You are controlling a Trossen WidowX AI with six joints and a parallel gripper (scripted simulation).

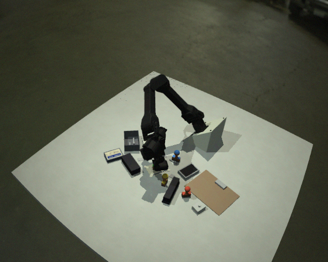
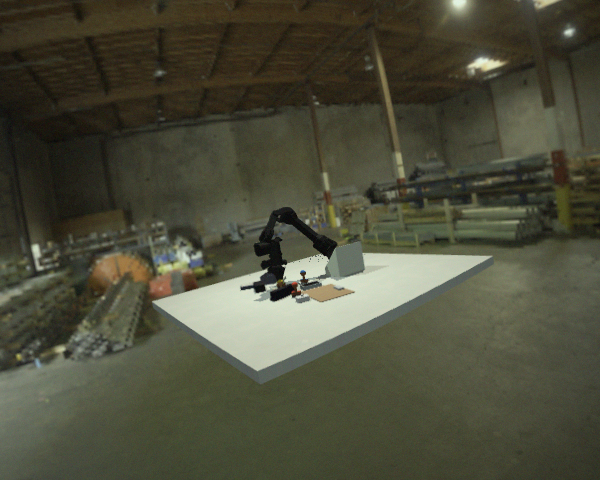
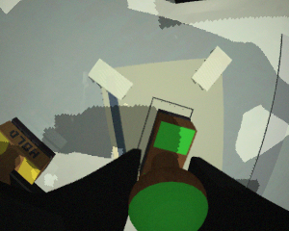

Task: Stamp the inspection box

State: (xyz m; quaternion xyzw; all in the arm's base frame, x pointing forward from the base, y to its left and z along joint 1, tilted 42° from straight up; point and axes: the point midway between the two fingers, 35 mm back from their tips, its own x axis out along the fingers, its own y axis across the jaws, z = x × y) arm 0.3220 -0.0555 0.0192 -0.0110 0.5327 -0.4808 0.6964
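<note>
Now: gripper tip 1 cm past the pale card and 3 cm above it. Also, from my gripper tip: yellow hold stamp 4 cm ahead, 8 cm to the left, 1 cm below; then green-knobbed stamp right at my gripper tip; then blue stamp 11 cm behind, 4 cm to the left, 1 cm below.
</note>
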